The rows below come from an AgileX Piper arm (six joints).
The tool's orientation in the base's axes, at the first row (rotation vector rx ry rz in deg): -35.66, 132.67, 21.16
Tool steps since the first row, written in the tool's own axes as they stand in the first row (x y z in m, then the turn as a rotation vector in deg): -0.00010, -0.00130, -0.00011, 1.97, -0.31, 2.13; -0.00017, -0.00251, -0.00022, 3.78, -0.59, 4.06; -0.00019, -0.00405, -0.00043, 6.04, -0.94, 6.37; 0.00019, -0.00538, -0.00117, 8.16, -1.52, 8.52
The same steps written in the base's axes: 0.00069, -0.00111, 0.00004, 0.09, -0.01, -2.92; 0.00132, -0.00216, 0.00006, 0.16, -0.03, -5.58; 0.00203, -0.00354, 0.00009, 0.19, -0.09, -8.83; 0.00208, -0.00510, 0.00024, 0.34, -0.37, -11.88
